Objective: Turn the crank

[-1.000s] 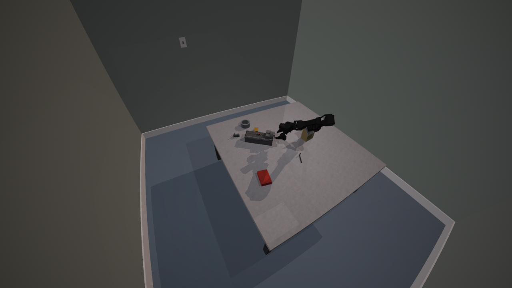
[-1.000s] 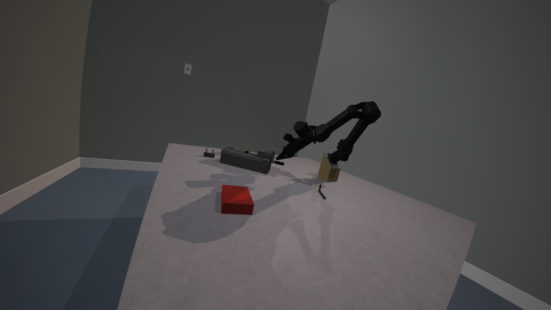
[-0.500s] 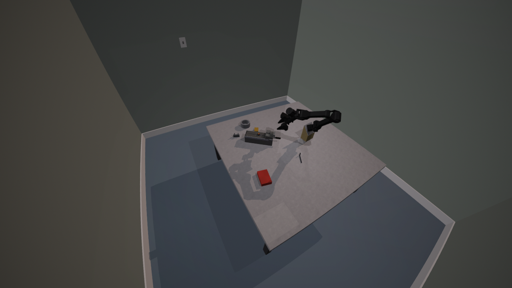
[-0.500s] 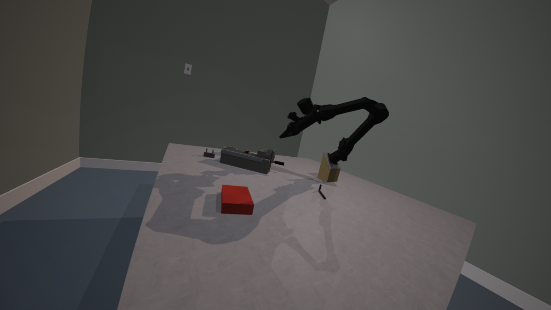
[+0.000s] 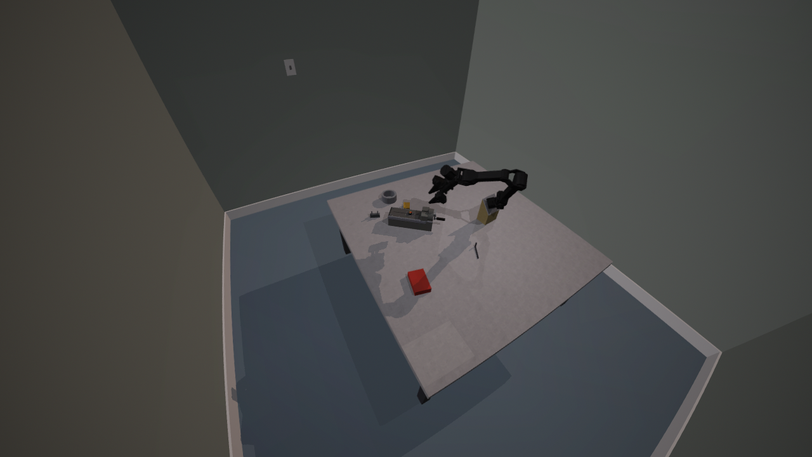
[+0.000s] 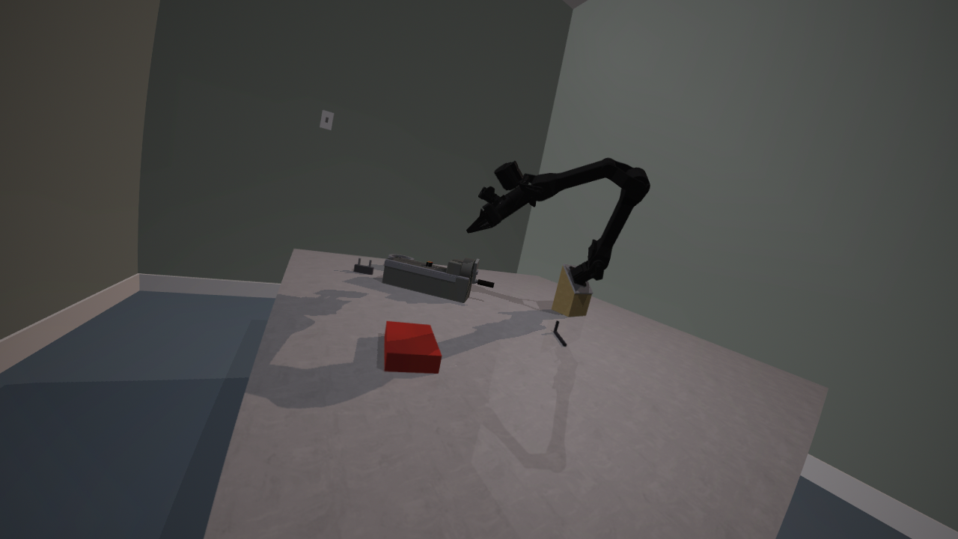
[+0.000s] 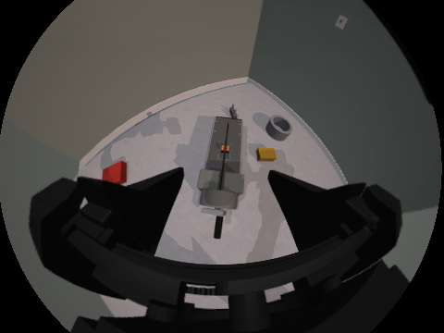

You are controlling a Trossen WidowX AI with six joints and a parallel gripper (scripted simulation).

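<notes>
Right now my gripper tip is 8 cm short of the red pointer, 6 cm to the left of it and 12 cm above it. From my gripper tip the other things lie so: dark clip (25 cm ahead, 21 cm to the right, 18 cm below); then black crank handle (7 cm behind, 5 cm to the left, 14 cm below); then yellow block (3 cm ahead, 20 cm to the right, 19 cm below).
</notes>
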